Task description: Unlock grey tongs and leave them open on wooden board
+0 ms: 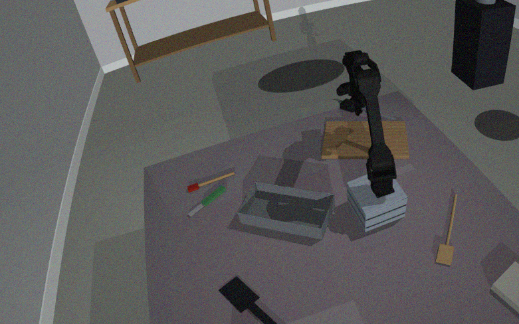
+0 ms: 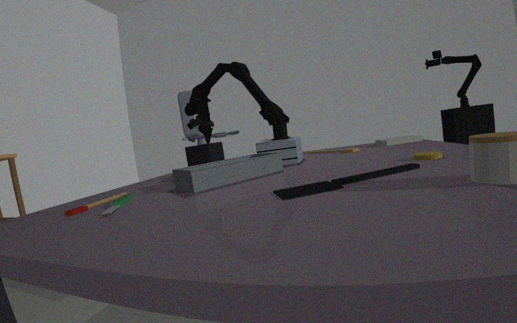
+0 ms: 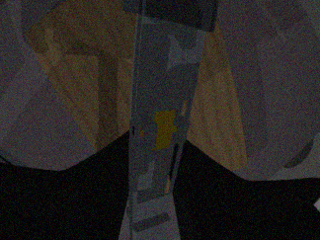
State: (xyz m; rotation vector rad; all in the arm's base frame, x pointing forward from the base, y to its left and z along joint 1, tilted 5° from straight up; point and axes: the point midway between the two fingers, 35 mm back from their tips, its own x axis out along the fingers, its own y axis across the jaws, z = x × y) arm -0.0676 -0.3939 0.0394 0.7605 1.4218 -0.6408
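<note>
The yellow lock piece lies 1 cm ahead of my gripper tip, 2 cm to the right of it and 4 cm above it. The rest, counted from my gripper tip: wooden board (2 cm behind, 2 cm to the left, 12 cm below); then green-handled tool (68 cm ahead, 15 cm to the left, 12 cm below); then grey roasting tin (38 cm ahead, 31 cm to the left, 10 cm below).
</note>
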